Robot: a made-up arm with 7 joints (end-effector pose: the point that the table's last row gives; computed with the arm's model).
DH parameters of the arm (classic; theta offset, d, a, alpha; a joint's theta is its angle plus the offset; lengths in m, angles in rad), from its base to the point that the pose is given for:
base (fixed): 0 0 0 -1.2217
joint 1: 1.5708 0 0 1.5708
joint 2: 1.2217 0 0 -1.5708
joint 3: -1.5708 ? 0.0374 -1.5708
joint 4: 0 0 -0.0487 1.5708
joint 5: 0 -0.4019 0 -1.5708
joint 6: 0 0 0 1.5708
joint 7: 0 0 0 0
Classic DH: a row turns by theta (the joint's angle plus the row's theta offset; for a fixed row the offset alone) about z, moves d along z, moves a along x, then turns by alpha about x.
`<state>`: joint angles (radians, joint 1 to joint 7).
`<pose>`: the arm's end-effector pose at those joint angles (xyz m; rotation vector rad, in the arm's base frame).
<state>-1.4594 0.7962 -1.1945 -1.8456 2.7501 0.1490 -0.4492</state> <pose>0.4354 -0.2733 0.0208 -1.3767 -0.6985 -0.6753</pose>
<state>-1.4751 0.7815 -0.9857 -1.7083 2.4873 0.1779 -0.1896</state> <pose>0.4720 -0.2545 0.1202 -1.4458 -0.8979 -0.6072</pose>
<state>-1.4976 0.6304 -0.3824 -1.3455 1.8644 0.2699 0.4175</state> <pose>0.5222 -0.1382 0.3230 -1.7762 -1.2065 -0.1859</pose>
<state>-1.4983 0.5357 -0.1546 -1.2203 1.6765 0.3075 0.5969</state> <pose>0.5464 -0.0879 0.3455 -1.9359 -1.1832 0.0559</pose>
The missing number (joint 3, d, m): -0.3331
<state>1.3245 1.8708 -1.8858 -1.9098 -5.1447 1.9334 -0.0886</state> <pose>-0.4428 0.2021 0.1022 0.6439 -2.7803 0.2002</pose>
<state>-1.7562 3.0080 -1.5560 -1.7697 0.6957 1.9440 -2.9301</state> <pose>-0.0625 0.5002 0.1767 -0.2832 0.9590 -1.5769</pose>
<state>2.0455 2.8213 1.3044 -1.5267 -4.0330 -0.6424 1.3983</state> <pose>0.4586 0.0473 -0.3712 -1.2530 -0.5500 1.3423</pose>
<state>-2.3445 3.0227 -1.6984 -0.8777 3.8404 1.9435 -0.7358</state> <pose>-0.2715 0.6382 -0.1096 -1.0180 -2.5479 -0.5212</pose>
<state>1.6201 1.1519 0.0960 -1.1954 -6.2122 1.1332 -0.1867</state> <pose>-0.3570 0.5081 -0.2136 0.7649 1.6189 -0.4029</pose>
